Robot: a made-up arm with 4 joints.
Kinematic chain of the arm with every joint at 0, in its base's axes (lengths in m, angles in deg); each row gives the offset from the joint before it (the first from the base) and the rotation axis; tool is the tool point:
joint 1: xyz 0 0 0.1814 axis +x
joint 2: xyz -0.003 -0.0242 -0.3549 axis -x
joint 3: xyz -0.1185 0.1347 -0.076 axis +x
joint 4: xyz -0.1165 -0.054 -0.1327 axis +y
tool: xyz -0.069 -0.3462 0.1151
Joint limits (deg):
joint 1: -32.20..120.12
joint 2: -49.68..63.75
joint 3: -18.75..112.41
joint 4: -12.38..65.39
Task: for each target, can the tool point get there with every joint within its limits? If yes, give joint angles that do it. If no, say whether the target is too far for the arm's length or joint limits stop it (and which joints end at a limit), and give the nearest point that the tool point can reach.
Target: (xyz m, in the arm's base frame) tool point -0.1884 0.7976 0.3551
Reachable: yes | joints 82.96 -13.48 96.71 52.65
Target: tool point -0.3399 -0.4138 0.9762
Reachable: no: joint limits stop it (at a limit: joint 1, joint 2, joint 3, joint 4) | nearest point -0.3301 0.0811 0.8209 | short by 0.519 m
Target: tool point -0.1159 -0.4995 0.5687
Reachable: no: joint limits stop it (at a limit: joint 1, joint 2, joint 4) | nearest point -0.1621 -0.3964 0.1567 | short by 0.427 m
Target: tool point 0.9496 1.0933 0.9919
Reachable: no: too far | nearest point -0.1621 0.7279 0.6835 | short by 1.210 m
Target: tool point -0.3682 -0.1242 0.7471
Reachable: no: joint limits stop it (at a limit: joint 1, joint 2, joint 3, joint 4) | nearest point -0.3301 0.0811 0.8209 | short by 0.221 m
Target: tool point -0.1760 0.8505 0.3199
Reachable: yes | joints 99.62 18.78 94.64 58.48
